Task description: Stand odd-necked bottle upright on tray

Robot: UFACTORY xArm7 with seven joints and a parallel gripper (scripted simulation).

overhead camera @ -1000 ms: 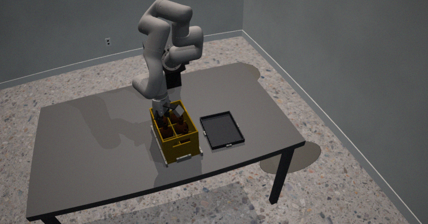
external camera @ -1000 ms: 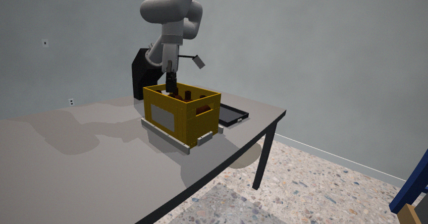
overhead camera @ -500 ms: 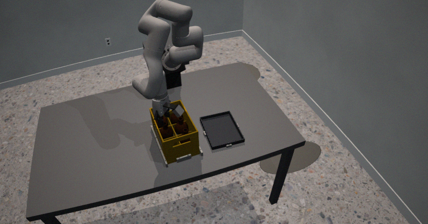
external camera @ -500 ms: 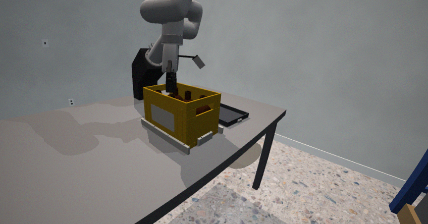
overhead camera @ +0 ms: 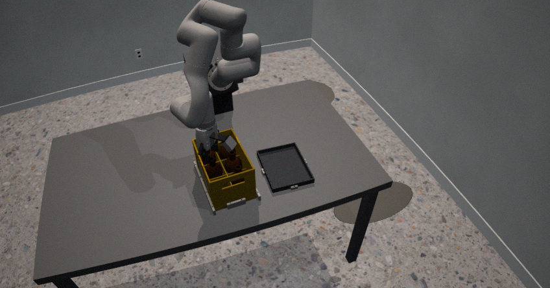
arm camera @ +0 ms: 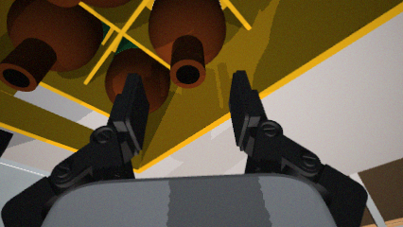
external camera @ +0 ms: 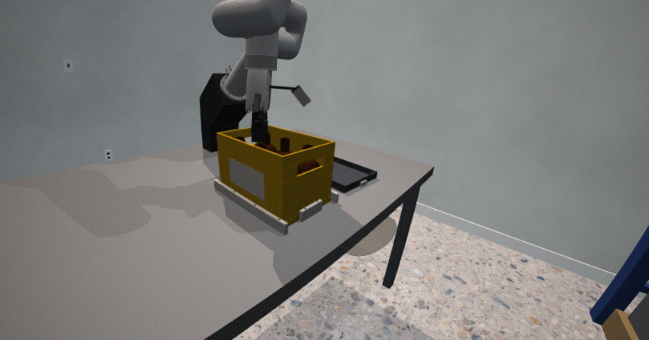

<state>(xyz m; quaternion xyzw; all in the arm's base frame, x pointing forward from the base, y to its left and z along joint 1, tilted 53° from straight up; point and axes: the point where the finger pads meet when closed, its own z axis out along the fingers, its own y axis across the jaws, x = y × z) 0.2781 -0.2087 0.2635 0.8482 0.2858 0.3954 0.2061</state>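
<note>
Now: the yellow crate 10 mm ahead of my hand, 40 mm to the left of it and 110 mm below it. Also, from my hand: black tray 100 mm ahead, 300 mm to the left, 180 mm below.
</note>
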